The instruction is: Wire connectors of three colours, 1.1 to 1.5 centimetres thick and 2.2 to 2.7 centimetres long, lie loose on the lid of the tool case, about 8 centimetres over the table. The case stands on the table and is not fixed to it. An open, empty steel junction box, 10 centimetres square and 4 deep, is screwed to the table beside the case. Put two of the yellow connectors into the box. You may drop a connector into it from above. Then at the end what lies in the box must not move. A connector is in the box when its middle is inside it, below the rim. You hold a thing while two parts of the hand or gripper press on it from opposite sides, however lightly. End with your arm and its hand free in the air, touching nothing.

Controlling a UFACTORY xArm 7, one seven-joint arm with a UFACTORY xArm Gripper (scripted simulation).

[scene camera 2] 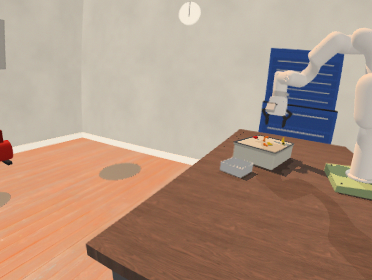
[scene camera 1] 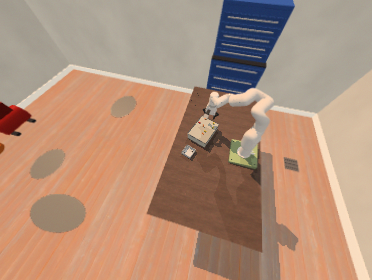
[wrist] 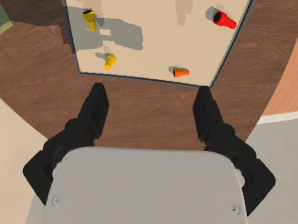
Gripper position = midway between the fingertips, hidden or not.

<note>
In view: my gripper point(wrist: 151, 95) and a tool case point(scene camera 2: 269, 160).
The tool case is seen too in the wrist view point(wrist: 148, 48).
</note>
